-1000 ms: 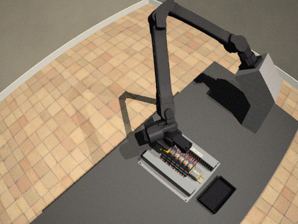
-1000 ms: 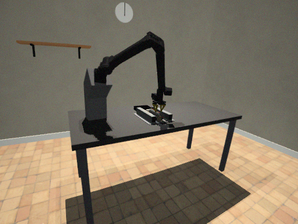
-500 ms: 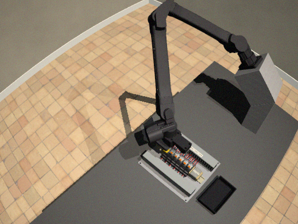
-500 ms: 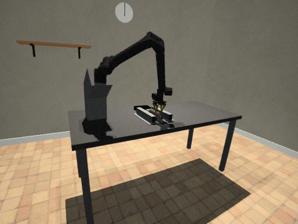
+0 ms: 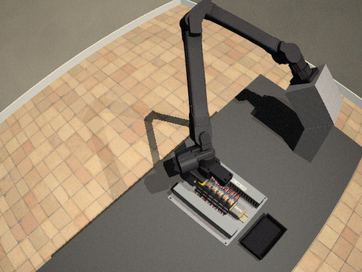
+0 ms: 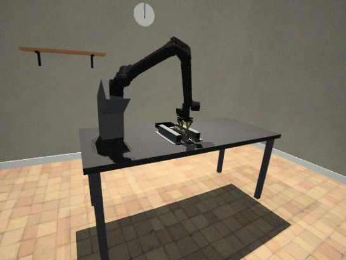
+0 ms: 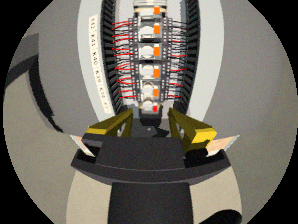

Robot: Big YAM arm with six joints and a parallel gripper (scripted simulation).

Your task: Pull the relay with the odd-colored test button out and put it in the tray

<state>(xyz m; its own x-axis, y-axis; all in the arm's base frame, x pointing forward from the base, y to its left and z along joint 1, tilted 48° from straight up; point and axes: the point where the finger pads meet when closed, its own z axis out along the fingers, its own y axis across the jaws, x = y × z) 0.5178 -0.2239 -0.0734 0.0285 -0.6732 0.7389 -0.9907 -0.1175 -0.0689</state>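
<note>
Now: hand 3 cm above the relay. Also, from my hand: black tray (34 cm to the left, 7 cm below).
</note>
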